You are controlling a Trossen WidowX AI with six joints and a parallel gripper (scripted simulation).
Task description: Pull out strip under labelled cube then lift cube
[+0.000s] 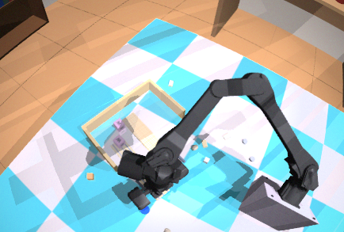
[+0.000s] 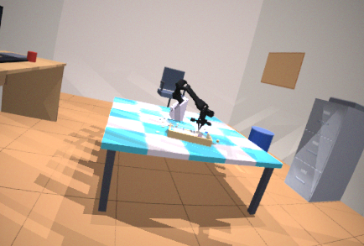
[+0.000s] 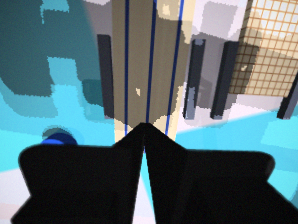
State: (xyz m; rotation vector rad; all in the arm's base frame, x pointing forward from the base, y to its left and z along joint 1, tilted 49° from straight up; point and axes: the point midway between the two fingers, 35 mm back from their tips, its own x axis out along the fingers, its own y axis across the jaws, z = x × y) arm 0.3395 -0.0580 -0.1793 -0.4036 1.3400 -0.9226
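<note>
The blue disc lies 8 cm to the left of my gripper tip. Round my gripper tip: tan gridded strip: 14 cm to the right, 12 cm ahead.
</note>
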